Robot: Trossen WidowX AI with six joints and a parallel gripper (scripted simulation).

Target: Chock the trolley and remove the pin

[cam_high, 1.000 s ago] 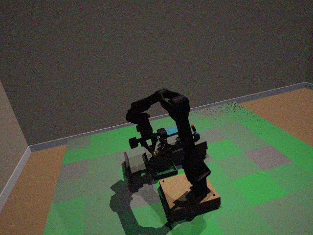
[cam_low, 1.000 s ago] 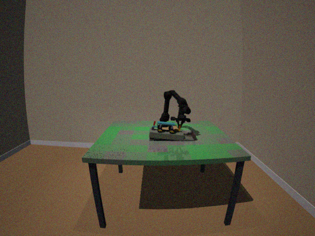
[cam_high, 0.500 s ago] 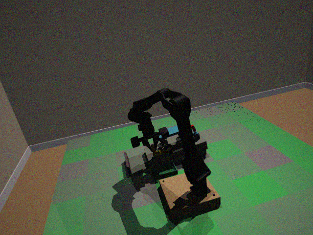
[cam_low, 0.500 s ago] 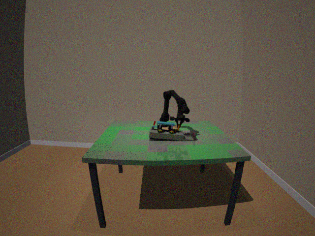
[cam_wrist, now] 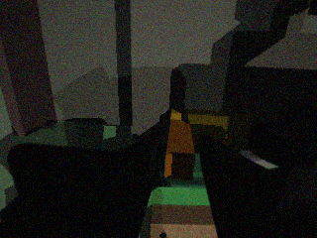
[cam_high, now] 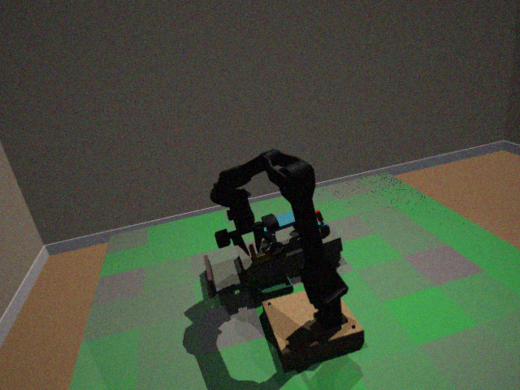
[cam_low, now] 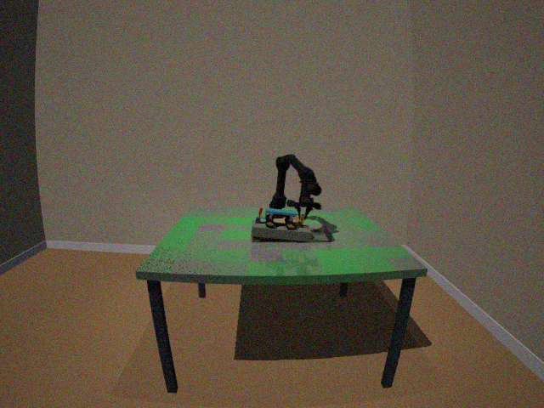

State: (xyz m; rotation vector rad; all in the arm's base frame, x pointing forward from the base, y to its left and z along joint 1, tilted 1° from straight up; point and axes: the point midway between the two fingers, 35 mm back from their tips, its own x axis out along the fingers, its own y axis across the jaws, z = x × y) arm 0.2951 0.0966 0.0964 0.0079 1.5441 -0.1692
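My gripper tip is 2 cm to the left of the yellow chock and 1 cm above it. Round my gripper tip: dark green tray 10 cm below, 7 cm behind, 2 cm to the right; trolley 13 cm to the right, 4 cm ahead, 2 cm above; grey ramp 13 cm to the right, 5 cm below, 4 cm ahead.
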